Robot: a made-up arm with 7 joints.
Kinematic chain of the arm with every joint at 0, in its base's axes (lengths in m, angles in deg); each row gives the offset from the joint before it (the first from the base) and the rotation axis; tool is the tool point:
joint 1: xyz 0 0 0.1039 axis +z
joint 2: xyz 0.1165 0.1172 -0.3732 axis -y
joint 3: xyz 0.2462 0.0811 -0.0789 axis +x
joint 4: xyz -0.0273 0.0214 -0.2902 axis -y
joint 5: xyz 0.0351 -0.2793 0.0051 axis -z
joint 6: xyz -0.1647 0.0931 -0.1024 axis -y
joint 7: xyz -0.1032 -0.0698 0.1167 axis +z
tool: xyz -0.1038 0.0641 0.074
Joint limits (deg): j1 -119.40..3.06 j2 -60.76..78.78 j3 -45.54..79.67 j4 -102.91..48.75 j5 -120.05..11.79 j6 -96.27..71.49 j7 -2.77..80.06
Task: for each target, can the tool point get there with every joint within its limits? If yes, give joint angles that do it. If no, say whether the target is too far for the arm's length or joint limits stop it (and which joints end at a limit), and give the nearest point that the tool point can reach.
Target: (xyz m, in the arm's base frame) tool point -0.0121 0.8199 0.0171
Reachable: no: joint limits stop it (at a limit: joint 2, joint 3, joint 5, joint 6) | nearest point -0.0100 0.6764 -0.2510 | short by 0.304 m
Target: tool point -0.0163 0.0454 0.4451
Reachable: no: joint limits stop it (at a limit: joint 1, joint 2, joint 3, joint 4) | nearest point -0.0886 0.0063 0.1694 | short by 0.288 m
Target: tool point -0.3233 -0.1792 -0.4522
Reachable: yes | joints -93.04 -47.45 -12.50 -15.53 -74.49 -29.12 20.79
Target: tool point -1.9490 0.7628 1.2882
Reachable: no: too far | nearest point -0.6328 0.1101 0.2016 | short by 1.827 m
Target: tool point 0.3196 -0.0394 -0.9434
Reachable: yes | joints -43.29 23.28 28.37 25.35 -3.83 32.80 43.79
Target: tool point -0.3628 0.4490 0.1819
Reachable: no: joint limits stop it (at a limit: joint 1, joint 2, joint 3, joint 4) | nearest point -0.3589 0.2870 0.1407 | short by 0.167 m
